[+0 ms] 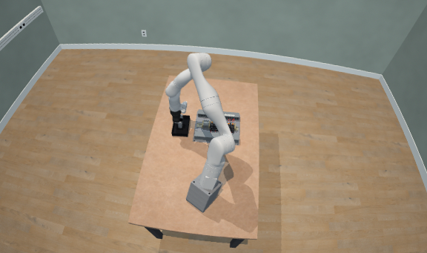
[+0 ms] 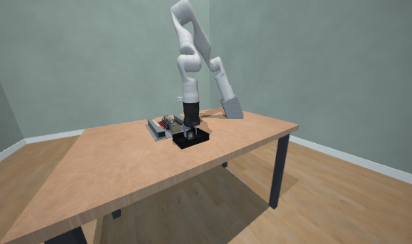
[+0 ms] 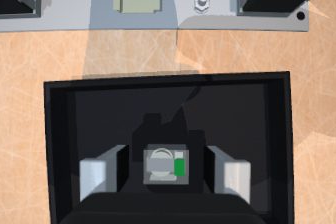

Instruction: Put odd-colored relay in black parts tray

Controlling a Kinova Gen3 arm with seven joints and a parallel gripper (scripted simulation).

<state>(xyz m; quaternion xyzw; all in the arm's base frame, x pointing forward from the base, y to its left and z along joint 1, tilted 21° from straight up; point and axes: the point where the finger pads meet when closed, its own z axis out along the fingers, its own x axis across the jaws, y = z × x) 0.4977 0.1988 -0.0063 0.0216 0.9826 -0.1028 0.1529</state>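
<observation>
Right now my hand is 30 mm above the black parts tray. The rest, counted from my hand: relay panel 260 mm to the right, 20 mm below.
</observation>
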